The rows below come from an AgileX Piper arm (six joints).
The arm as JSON. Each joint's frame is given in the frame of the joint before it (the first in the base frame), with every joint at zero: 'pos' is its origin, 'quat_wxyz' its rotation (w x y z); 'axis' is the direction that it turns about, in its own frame. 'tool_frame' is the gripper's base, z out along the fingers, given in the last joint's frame.
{
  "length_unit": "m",
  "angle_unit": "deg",
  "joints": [
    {
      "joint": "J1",
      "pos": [
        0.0,
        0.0,
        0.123
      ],
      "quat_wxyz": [
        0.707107,
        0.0,
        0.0,
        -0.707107
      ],
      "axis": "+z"
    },
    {
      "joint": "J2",
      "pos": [
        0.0,
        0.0,
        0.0
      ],
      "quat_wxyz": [
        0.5,
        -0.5,
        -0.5,
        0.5
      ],
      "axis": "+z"
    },
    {
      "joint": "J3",
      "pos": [
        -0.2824,
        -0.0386,
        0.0
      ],
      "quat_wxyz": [
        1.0,
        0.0,
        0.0,
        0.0
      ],
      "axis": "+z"
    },
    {
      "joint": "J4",
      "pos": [
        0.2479,
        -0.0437,
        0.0
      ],
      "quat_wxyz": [
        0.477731,
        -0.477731,
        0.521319,
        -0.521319
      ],
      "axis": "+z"
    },
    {
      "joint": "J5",
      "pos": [
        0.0,
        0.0,
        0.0
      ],
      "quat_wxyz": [
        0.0,
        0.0,
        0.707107,
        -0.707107
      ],
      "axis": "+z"
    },
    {
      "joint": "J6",
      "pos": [
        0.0,
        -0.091,
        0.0
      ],
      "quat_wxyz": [
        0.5,
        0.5,
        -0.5,
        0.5
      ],
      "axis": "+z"
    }
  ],
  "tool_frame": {
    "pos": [
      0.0,
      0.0,
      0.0
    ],
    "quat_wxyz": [
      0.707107,
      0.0,
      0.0,
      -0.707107
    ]
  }
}
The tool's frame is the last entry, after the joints.
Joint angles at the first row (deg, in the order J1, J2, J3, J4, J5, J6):
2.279 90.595 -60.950 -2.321 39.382 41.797
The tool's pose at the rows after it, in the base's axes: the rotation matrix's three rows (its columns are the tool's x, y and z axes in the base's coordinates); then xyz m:
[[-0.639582 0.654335 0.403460], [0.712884 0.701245 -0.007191], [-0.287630 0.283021 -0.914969]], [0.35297 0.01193 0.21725]
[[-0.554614 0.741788 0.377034], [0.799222 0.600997 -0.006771], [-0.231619 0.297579 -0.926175]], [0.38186 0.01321 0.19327]
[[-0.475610 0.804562 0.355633], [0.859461 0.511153 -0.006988], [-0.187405 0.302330 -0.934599]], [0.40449 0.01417 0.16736]
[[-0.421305 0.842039 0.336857], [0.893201 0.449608 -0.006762], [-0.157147 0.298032 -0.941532]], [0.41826 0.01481 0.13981]
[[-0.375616 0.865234 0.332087], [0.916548 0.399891 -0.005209], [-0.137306 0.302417 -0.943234]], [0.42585 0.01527 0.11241]
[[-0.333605 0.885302 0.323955], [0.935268 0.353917 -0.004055], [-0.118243 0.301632 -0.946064]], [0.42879 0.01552 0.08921]
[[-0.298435 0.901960 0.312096], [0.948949 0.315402 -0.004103], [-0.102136 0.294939 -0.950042]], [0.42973 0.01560 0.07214]
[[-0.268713 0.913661 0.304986], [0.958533 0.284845 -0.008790], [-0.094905 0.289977 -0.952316]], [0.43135 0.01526 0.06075]
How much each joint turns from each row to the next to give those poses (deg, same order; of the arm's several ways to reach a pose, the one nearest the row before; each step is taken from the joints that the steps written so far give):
0.000 8.638 -6.104 0.209 -0.309 7.400
-0.001 7.623 -5.271 0.103 -0.711 7.546
0.000 6.658 -4.227 0.009 -1.114 6.237
0.001 5.346 -2.221 0.000 -1.980 4.080
0.000 4.300 -0.584 0.000 -3.430 3.217
0.000 3.304 -0.001 0.000 -2.813 2.901
0.000 2.419 -0.061 -0.057 -1.641 2.429
0.000 1.813 -0.465 -0.630 -0.900 2.419

